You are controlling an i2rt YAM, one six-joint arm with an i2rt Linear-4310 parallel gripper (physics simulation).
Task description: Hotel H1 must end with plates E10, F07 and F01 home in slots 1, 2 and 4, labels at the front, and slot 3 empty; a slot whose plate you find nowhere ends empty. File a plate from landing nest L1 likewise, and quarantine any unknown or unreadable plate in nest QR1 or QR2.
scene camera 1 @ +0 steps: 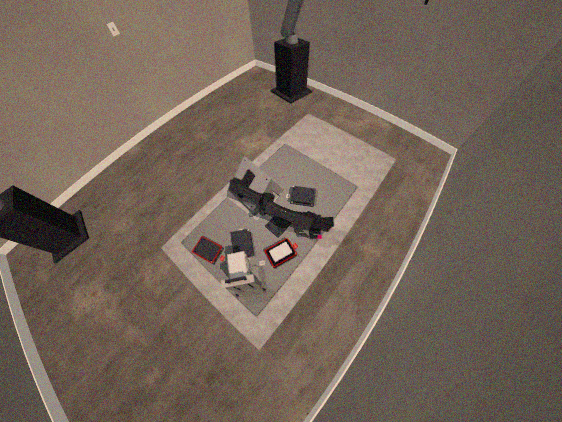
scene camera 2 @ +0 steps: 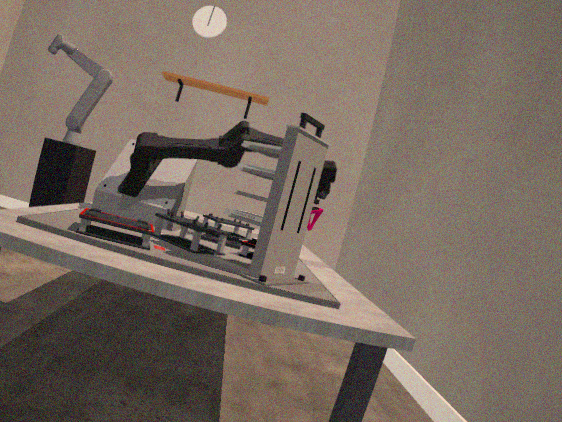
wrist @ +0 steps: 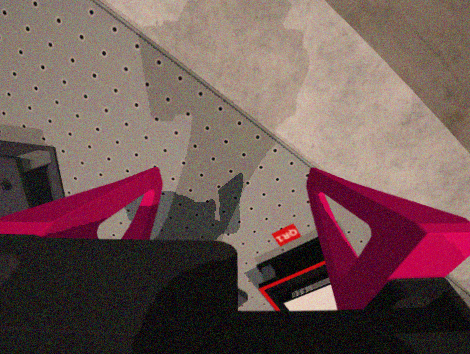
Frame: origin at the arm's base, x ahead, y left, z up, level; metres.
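Seen in the pictures: gripper, fingertip midpoint: (wrist: 234, 175); arm's base at its link origin: (scene camera 1: 245, 184) (scene camera 2: 140, 174).
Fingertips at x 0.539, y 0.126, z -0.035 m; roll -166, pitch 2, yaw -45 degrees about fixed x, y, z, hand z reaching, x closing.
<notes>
Offsets run from my fingertips to a thing's middle. "*": to the spot under its first point. Level surfaces: height alone.
My gripper (wrist: 234, 175) is open and empty, its magenta fingers above the pegboard near its edge. It also shows in scene camera 1 (scene camera 1: 319, 236); in scene camera 2 it is partly hidden behind the hotel. The hotel H1 @(0.077 m up, 0.062 m back, 0.494 m right) (scene camera 1: 238, 281) (scene camera 2: 286, 210) stands upright; its slots' contents and plate labels cannot be read. A white plate @(0.057 m down, 0.062 m back, 0.238 m right) (scene camera 1: 281, 251) (wrist: 316, 299) lies in the red-rimmed nest QR1 @(0.081 m down, 0.062 m back, 0.238 m right) (scene camera 1: 269, 258) (wrist: 295, 276), partly hidden in the wrist view by a finger. The other red-rimmed nest @(0.081 m down, 0.383 m back, 0.578 m right) (scene camera 1: 207, 250) (scene camera 2: 119, 220) shows no plate.
A dark nest @(0.074 m down, 0.260 m back, 0.144 m left) (scene camera 1: 302, 195) (wrist: 25, 175) stands beyond the arm. Another dark nest @(0.066 m down, 0.262 m back, 0.382 m right) (scene camera 1: 242, 242) stands beside the hotel, and a dark square piece @(* 0.092 m down, 0.212 m back, 0.135 m right) (scene camera 1: 277, 226) lies near the forearm. The pegboard @(0.104 m down) (scene camera 1: 320, 175) (wrist: 110, 150) lies on the pale table @(0.117 m down) (scene camera 1: 350, 145) (wrist: 350, 75).
</notes>
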